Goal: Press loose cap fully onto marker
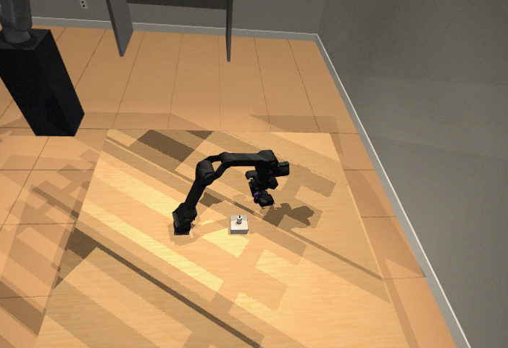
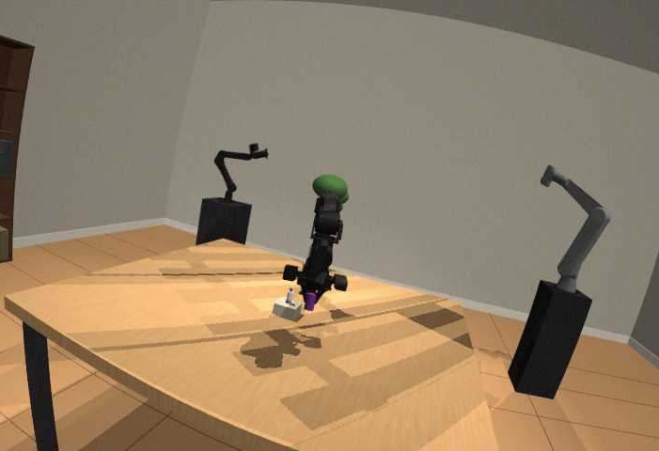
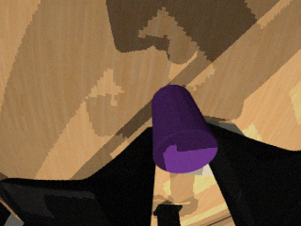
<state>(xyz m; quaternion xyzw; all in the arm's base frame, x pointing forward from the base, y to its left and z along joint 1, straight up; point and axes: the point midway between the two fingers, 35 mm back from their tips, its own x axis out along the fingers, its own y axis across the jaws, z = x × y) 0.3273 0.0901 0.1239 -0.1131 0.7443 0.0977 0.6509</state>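
Now: gripper tip 70 mm past the pale holder block, 90 mm to the left of it and 70 mm above it. Also, from my gripper tip: purple cap 10 mm ahead, 10 mm above.
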